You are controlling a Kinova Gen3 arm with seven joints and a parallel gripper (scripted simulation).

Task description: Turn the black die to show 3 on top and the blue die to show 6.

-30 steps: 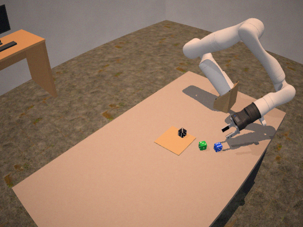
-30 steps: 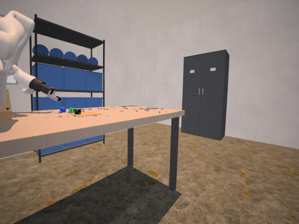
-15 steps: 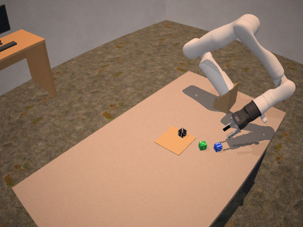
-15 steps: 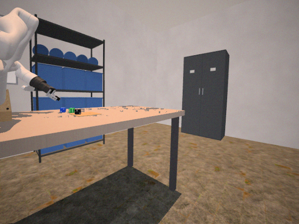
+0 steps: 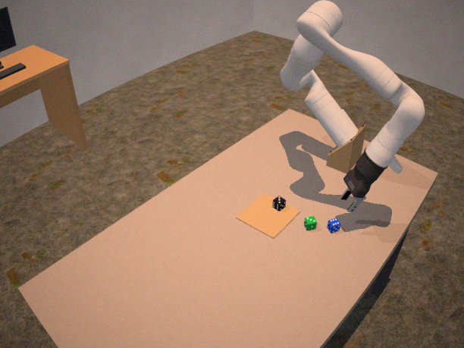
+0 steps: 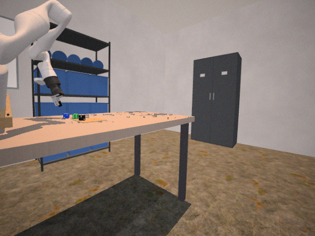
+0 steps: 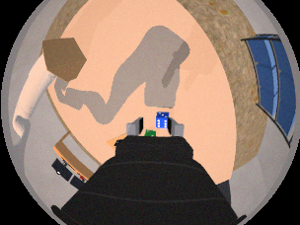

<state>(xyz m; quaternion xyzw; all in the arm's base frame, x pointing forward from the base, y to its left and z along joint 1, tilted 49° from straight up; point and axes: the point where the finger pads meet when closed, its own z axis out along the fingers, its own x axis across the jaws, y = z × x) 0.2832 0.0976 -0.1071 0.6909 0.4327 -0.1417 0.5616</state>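
My gripper is now 8 cm above the blue die, 4 cm short of it and 2 cm to the left of it. Round my hand: black die: 21 cm to the right, 8 cm below, 6 cm ahead; then green die: 8 cm to the right, 8 cm below, 7 cm ahead; then orange mat: 21 cm to the right, 10 cm ahead, 9 cm below.
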